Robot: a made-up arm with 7 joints.
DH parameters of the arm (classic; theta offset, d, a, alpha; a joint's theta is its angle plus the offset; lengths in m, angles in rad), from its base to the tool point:
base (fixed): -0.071 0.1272 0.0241 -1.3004
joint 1: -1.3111 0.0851 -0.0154 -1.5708
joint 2: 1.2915 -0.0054 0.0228 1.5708
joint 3: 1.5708 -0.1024 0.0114 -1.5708
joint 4: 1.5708 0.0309 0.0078 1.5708
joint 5: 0 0.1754 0.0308 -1.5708
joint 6: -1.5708 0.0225 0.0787 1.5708
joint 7: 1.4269 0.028 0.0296 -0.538
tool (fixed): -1.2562 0.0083 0 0
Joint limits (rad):
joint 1: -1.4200..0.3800
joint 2: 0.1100..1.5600
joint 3: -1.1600..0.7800
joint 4: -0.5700..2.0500
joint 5: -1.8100..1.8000
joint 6: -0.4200..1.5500
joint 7: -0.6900..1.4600
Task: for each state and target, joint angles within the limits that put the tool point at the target. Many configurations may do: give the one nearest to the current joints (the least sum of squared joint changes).
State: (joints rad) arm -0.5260 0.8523 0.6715 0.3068 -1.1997 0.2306 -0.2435
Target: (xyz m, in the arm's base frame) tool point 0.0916 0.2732 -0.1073
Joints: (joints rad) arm 0.1098 0.1100 0.6255 0.2791 -1.2515 -0.0671 0.0698
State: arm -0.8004 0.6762 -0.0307 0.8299 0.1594 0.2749 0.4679
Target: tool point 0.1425 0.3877 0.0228
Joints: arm -0.3136 0.9492 0.3340 1.0823 0.1227 0.1815 0.6107
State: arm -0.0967 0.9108 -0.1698 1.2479 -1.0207 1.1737 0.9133
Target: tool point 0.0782 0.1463 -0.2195
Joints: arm -0.2527 0.2959 -0.3335 1.0823 -1.0419 0.8926 0.3487
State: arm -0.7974 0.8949 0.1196 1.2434 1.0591 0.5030 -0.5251
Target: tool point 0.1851 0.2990 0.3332
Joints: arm -0.9312 1.1900 0.5255 0.4727 1.1802 0.4251 -0.2860
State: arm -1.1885 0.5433 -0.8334 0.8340 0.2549 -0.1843 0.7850
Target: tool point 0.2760 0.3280 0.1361
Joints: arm -1.0632 1.1794 -0.6171 1.3203 0.1524 -0.0434 0.7639
